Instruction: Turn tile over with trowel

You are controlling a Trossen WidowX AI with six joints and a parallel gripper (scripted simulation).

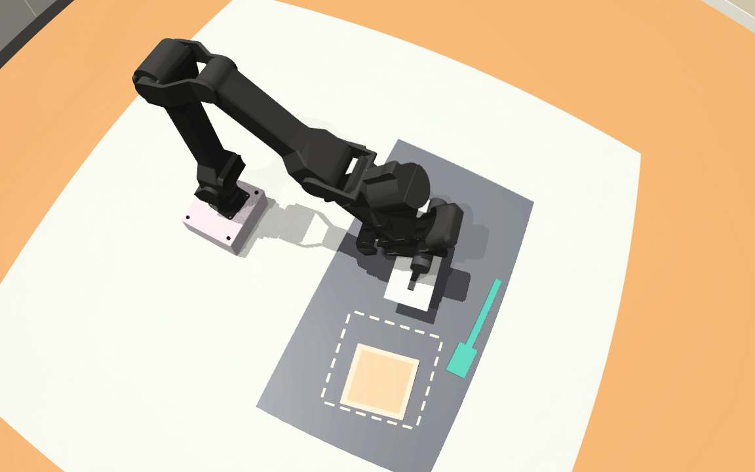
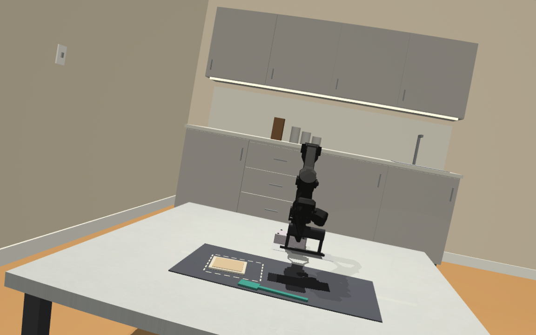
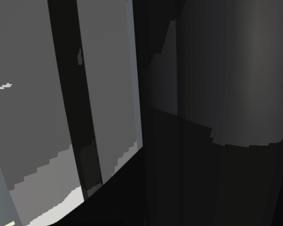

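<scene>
My gripper tip is 14 cm short of the teal long-handled tool, 14 cm above it and 4 cm to the left of it. The rest, counted from my gripper tip: black-handled float 2 cm behind, 1 cm to the right, 1 cm below; then cream tile 21 cm to the right, 14 cm below, 3 cm ahead; then dark mat 16 cm below, 4 cm to the right.
</scene>
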